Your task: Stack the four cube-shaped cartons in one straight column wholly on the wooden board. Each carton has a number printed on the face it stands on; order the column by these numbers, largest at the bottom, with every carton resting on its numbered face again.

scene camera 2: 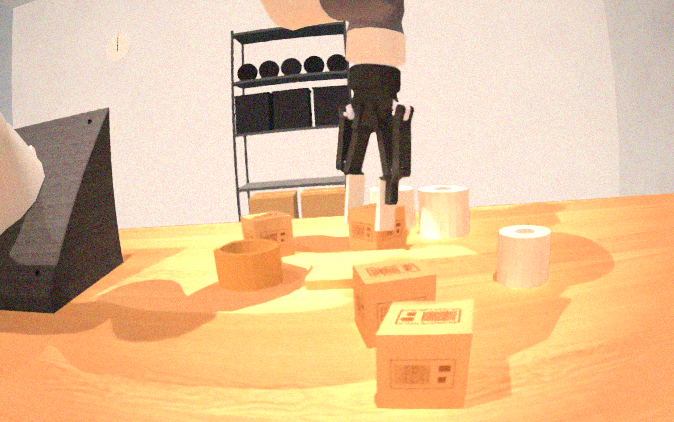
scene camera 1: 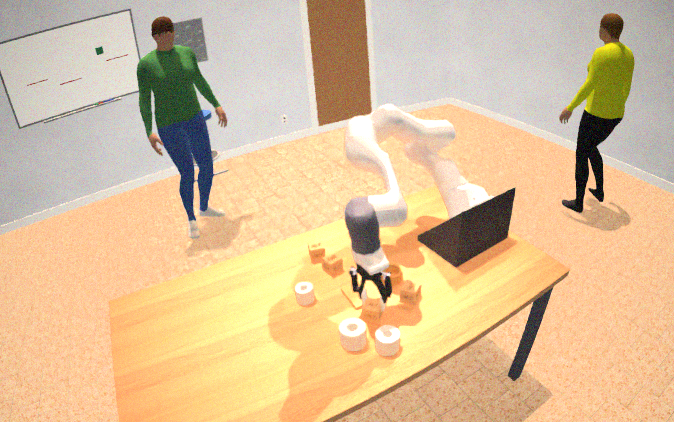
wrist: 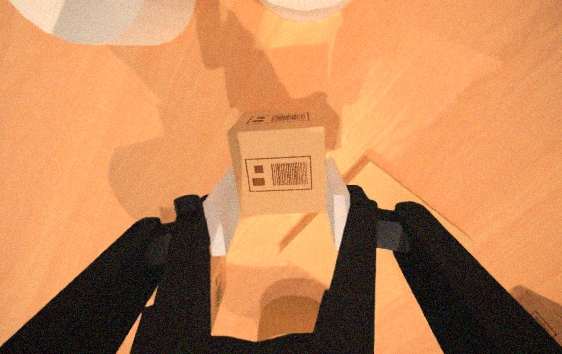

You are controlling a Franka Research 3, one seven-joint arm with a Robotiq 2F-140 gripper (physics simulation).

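My gripper [scene camera 1: 373, 300] [scene camera 2: 370, 223] [wrist: 282, 180] points down and is shut on a cube-shaped carton [scene camera 1: 371, 311] [scene camera 2: 367, 235] [wrist: 280, 200], which stands on the table beside the wooden board [scene camera 1: 351, 298] [scene camera 2: 327, 285] [wrist: 395, 192]. White pads touch two opposite sides. A second carton [scene camera 1: 410, 295] [scene camera 2: 267, 230] [wrist: 218, 285] stands near the tape ring, mostly hidden in the wrist view. A third carton [scene camera 1: 333, 265] [scene camera 2: 369, 305] and a fourth carton [scene camera 1: 316, 253] [scene camera 2: 425, 345] stand close together on the board's other side. Barcode labels show; the numbered faces are hidden.
A brown tape ring [scene camera 1: 395, 273] [scene camera 2: 248, 267] [wrist: 290, 320] is near the board. Two white rolls [scene camera 1: 353, 336] [scene camera 1: 387, 342] stand close to the held carton, a third roll [scene camera 1: 304, 295] [scene camera 2: 523, 259] farther off. A dark wedge-shaped object [scene camera 1: 472, 232] [scene camera 2: 80, 210] stands near the arm's base.
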